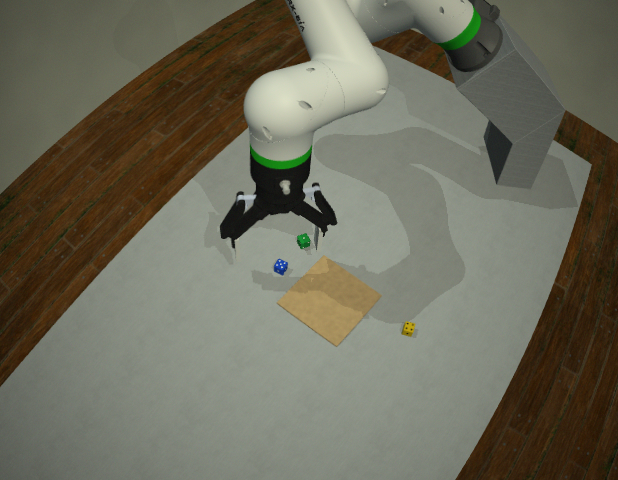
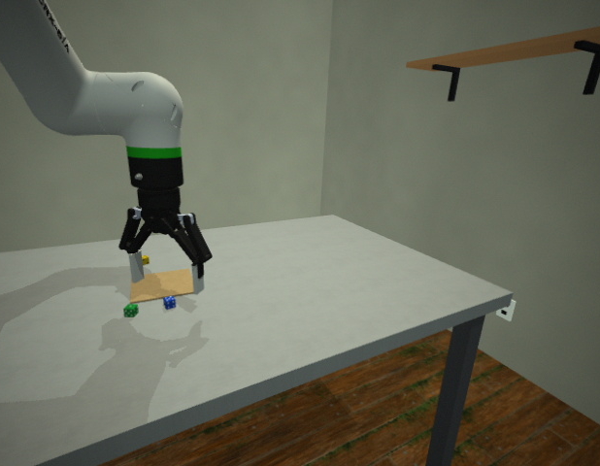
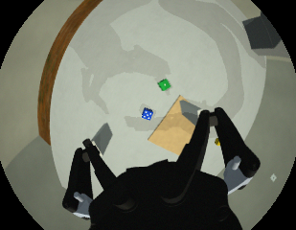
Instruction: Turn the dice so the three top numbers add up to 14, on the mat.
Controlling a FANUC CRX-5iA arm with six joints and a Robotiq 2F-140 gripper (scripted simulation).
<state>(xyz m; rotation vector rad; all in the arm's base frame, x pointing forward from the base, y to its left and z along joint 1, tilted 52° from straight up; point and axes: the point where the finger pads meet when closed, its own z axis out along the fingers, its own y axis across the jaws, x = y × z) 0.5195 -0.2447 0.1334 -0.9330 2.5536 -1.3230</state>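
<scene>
Now: the blue die 5 cm below my hand and 1 cm to the left of it. The rest, counted from my hand: yellow die 28 cm to the left, 5 cm below, 5 cm ahead; green die 7 cm behind, 5 cm below, 3 cm to the left; tan mat 12 cm to the left, 6 cm below, 3 cm ahead.
</scene>
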